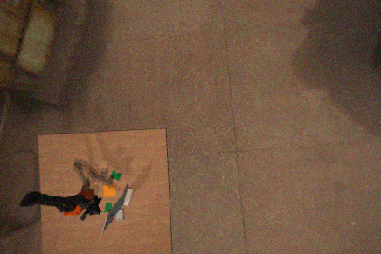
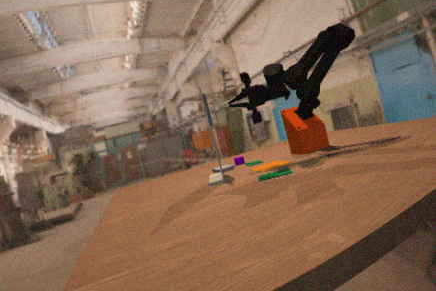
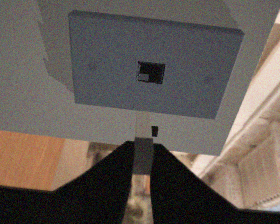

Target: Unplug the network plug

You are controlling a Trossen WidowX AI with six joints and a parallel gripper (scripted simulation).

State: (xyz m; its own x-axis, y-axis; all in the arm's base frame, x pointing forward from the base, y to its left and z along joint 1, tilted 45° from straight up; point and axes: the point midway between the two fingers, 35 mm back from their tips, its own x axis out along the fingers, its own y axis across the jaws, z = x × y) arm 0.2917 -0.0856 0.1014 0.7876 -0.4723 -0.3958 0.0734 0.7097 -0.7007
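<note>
Now: the orange marked square 8 cm behind my gripper tip, 4 cm to the left of it and 26 cm below it. Also, from my gripper tip: grey network plug (1 cm ahead); purple block (10 cm behind, 24 cm to the right, 24 cm below); thin upright panel (9 cm ahead, 3 cm to the right, 10 cm below).
</note>
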